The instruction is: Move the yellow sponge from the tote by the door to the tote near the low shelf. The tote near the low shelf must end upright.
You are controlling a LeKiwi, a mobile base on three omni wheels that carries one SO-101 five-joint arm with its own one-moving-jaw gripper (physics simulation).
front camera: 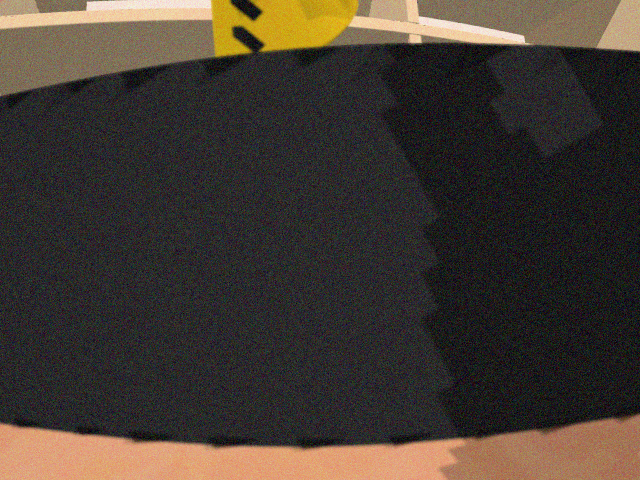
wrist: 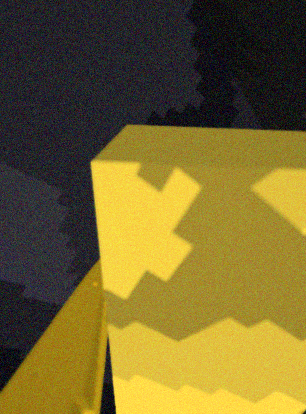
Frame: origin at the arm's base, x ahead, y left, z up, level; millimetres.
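Where they show: hand, its tool point: (wrist: 123, 262).
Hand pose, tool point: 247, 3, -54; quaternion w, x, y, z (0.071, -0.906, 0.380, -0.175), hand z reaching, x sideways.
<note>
Things, the pixels of their top centre, and the offset from my tool point, as dx, dy, dz. "*": a spot on its surface instead. Level surfaces: height alone.
- yellow sponge, a spot on its surface: (wrist: 200, 225) * +24, +8, +28
- dark tote, centre of its top: (front camera: 342, 135) -16, -26, +65
- Orange-brown floor, height of its surface: dz -35
The yellow sponge (wrist: 200, 225) fills the middle and right of the wrist view, with patches of shade on its face. My gripper (wrist: 155, 280) is shut on it; one yellow jaw presses its left side at the lower left, and the other jaw is hidden. A dark tote (front camera: 206, 232) (wrist: 100, 60) fills most of the front view, its near wall standing upright, and lies beyond the sponge in the wrist view. A yellow arm or gripper part with black slots (front camera: 284, 23) shows above the tote's rim. The sponge cannot be made out in the front view.
Orange-brown floor (front camera: 232, 459) shows below the tote in the front view. A pale curved strip (front camera: 129, 15) and grey-brown wall surfaces (front camera: 103, 49) stand behind the tote. Shadows cross the tote's right side.
</note>
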